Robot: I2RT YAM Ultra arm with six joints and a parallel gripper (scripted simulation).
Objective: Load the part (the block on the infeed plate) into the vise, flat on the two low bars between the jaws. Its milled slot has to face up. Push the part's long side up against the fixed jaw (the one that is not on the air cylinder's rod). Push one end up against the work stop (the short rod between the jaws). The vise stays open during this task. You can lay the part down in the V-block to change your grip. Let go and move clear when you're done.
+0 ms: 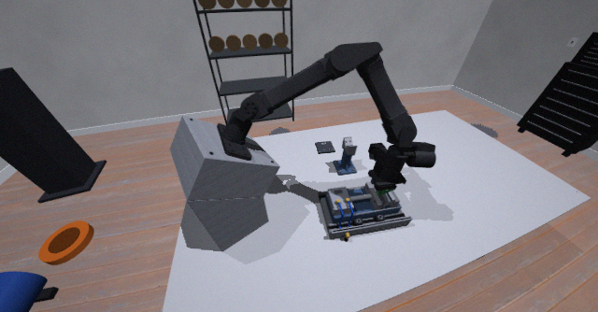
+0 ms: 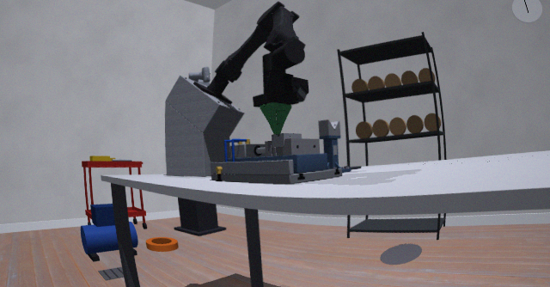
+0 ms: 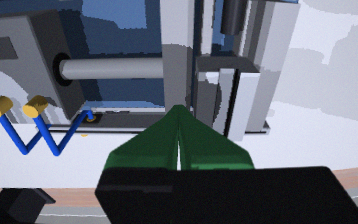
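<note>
The part lies 3 cm ahead of my hand, 1 cm to the right of it and 2 cm below it. The rest, counted from my hand: cylinder rod: 5 cm behind, 3 cm to the left, 4 cm below; then fixed jaw: 7 cm ahead, 4 cm below; then moving jaw: 2 cm to the left, 4 cm below.
</note>
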